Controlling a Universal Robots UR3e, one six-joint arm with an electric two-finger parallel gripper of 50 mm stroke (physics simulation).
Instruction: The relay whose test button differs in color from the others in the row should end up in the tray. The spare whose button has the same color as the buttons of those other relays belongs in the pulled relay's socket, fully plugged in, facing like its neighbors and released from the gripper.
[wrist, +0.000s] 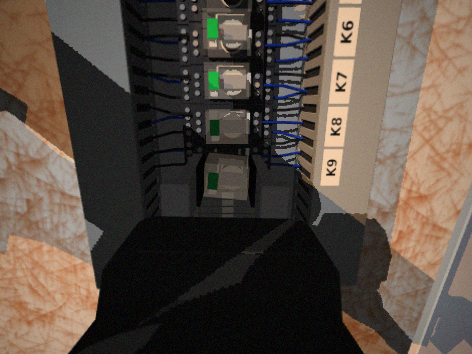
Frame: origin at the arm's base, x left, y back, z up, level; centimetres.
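Where they show: gripper, fingertip midpoint: (226, 170).
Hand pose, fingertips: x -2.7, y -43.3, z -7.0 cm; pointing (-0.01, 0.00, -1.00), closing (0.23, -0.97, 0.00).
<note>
Each offset is from my fingertips to the top centre of the thing. "spot": to the spot under its first point.
My gripper (226, 170) is shut on a clear-cased relay {dx -0.3, dy -0.1, dz +1.5 cm} (232, 182) with a green test button, in shadow. One finger is on each side of it. The held relay is at the near end of the row, over the K9 position, and looks slightly turned against its neighbors. Its underside is hidden, so I cannot tell whether it touches or sits in the K9 socket {spot: dx -0.5, dy +2.9, dz -5.6 cm} (192, 150), of which part shows. The relays at K8 {dx +2.6, dy +0.7, dz -0.5 cm} (232, 125), K7 {dx +5.3, dy +1.4, dz -0.5 cm} (234, 82) and K6 {dx +8.0, dy +2.1, dz -0.5 cm} (232, 34) stand in the row with green buttons. No relay with a differently colored button shows.
Wire ducts flank the row, with blue and black wires running into them. The label strip {spot: dx +6.6, dy -7.7, dz -1.2 cm} (367, 100) with K6 to K9 runs along the right. A pale-edged container, possibly the tray (440, 280), shows at the lower right. The dark gripper body covers the lower middle.
</note>
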